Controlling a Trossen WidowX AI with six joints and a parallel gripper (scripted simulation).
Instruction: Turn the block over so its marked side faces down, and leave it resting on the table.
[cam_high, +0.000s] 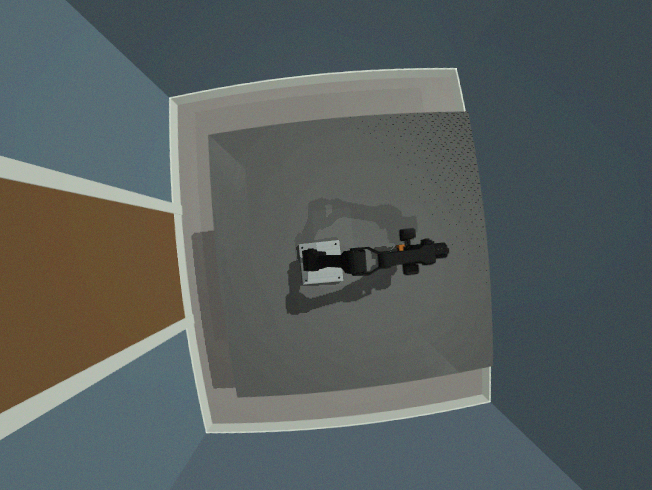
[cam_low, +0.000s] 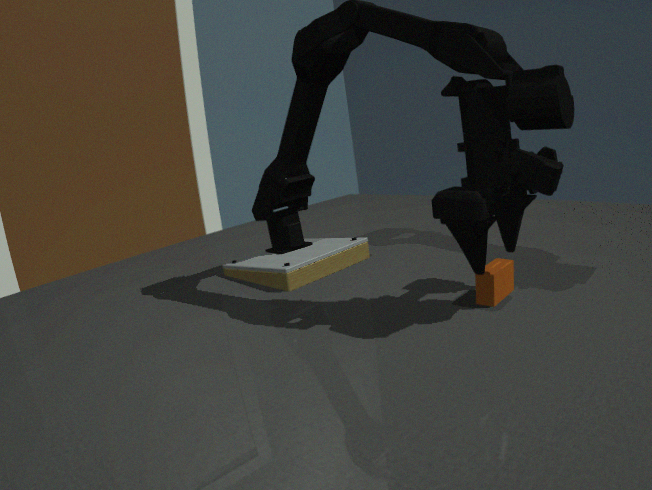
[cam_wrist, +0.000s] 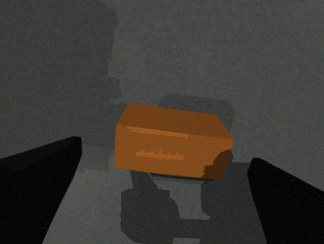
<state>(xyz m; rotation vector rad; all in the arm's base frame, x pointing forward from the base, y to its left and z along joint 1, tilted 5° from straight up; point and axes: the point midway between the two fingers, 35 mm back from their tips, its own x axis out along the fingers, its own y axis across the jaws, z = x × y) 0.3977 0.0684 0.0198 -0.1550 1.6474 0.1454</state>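
Right now my gripper tip is 20 mm above the orange block and 10 mm past it.
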